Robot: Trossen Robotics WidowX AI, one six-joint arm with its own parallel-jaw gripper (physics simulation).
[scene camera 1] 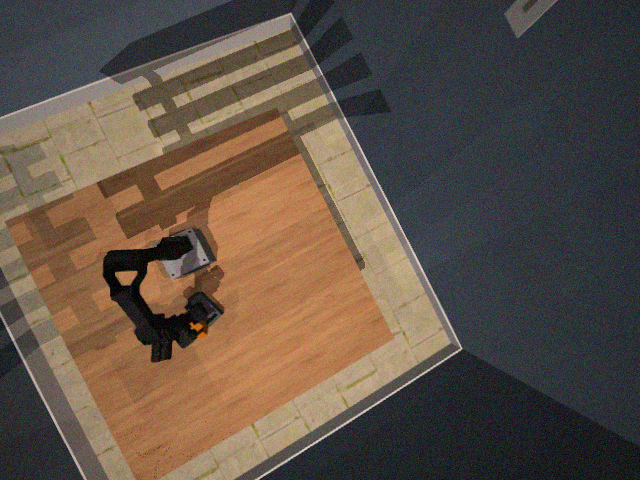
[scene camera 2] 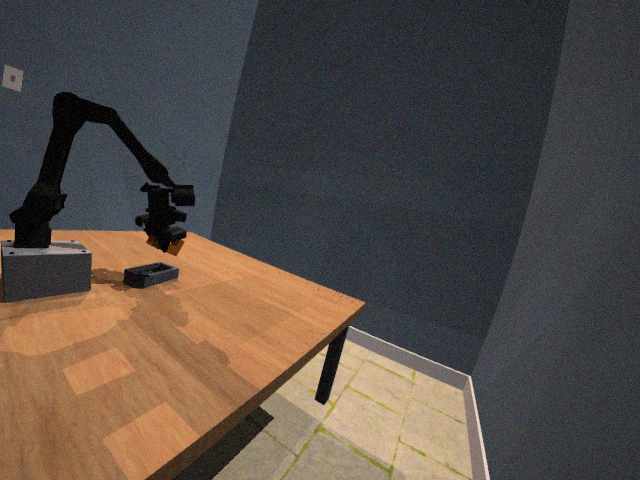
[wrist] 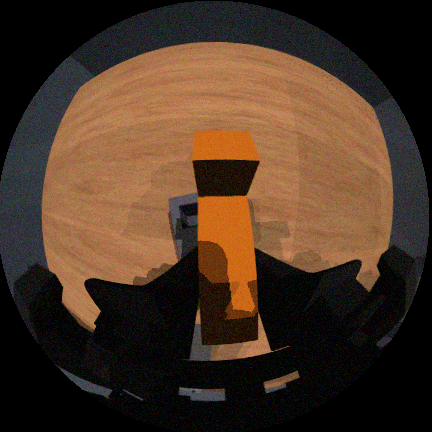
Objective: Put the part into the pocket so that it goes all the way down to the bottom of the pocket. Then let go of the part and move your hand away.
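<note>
The orange part is a long bar with a raised block at its far end. My gripper is shut on the bar's middle, one black finger on each side. It holds the part in the air above the table. The dark grey-blue block with the pocket lies flat on the table below. In scene camera 2 the part hangs above the block's right end, apart from it. In the wrist view the part hides most of the block; a corner of the dark opening shows at left.
The grey box under the arm's base stands on the wooden table, to the left of the pocket block in scene camera 2. Shadows of the arm fall across the table top. The table's edge lies beyond the gripper.
</note>
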